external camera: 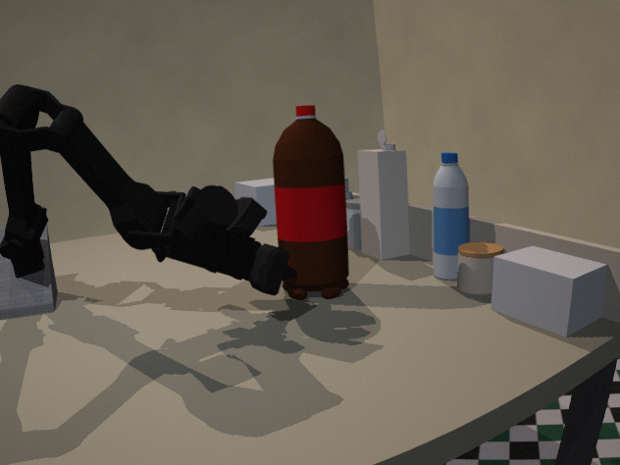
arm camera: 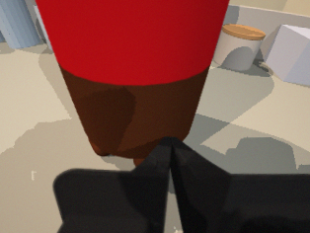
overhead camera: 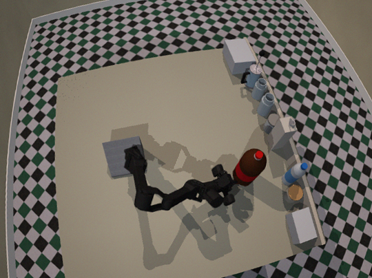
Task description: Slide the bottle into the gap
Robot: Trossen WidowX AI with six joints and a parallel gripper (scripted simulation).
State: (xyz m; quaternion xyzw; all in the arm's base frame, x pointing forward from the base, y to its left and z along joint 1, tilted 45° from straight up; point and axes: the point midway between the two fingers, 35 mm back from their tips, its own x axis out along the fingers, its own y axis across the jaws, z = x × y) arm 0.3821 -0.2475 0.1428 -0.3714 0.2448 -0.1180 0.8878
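Now: the brown cola bottle 9 cm ahead of my hand, 2 cm to the left of it and 9 cm above it. Round my hand: blue-capped water bottle (30 cm ahead, 8 cm to the right, 4 cm above); then french press (36 cm ahead, 52 cm to the left, 8 cm above); then cork-lidded jar (29 cm ahead, 16 cm to the right, 3 cm below).
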